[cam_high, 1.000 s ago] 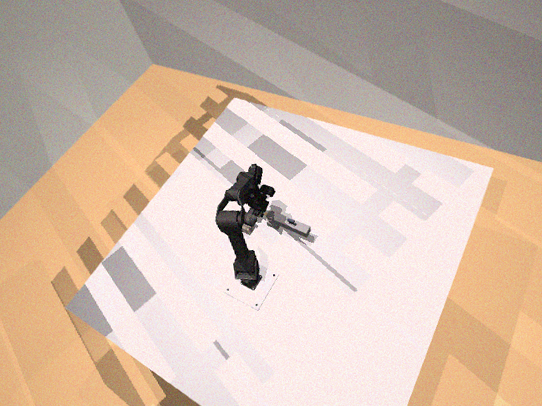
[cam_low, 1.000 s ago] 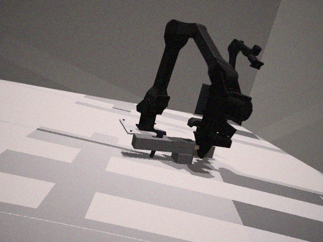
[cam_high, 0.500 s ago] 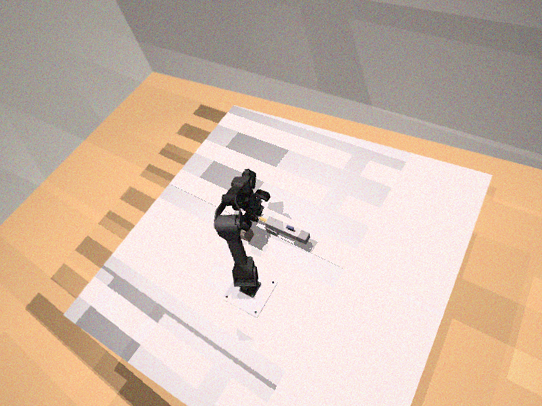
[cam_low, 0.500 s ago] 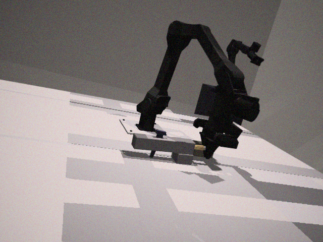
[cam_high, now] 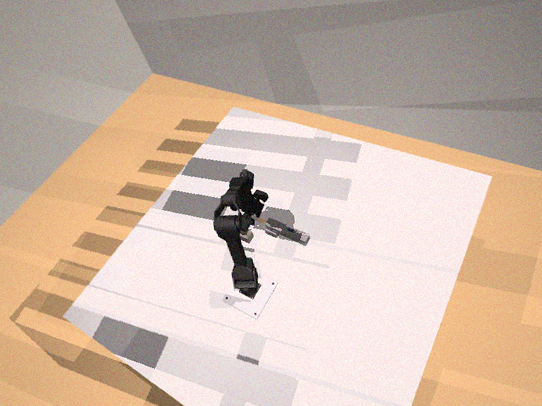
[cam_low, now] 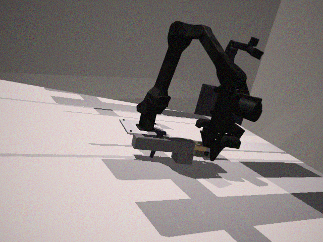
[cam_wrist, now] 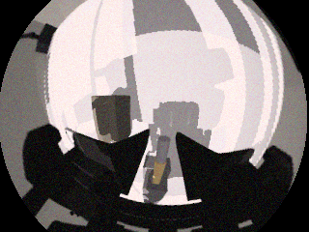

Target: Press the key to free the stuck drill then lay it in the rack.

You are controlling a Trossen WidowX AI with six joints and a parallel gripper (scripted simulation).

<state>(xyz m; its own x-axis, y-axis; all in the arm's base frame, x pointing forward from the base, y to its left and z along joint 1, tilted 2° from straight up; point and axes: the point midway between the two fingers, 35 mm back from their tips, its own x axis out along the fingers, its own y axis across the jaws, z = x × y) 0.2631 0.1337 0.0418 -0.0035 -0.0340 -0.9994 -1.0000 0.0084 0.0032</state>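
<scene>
The drill lies 50 mm to the right of my gripper tip and 30 mm above it. The rest, counted from my gripper tip: dark blue key: 180 mm to the right, 30 mm above; then grey block: 150 mm to the right, 20 mm above; then rack: 80 mm behind, 10 mm to the left.
</scene>
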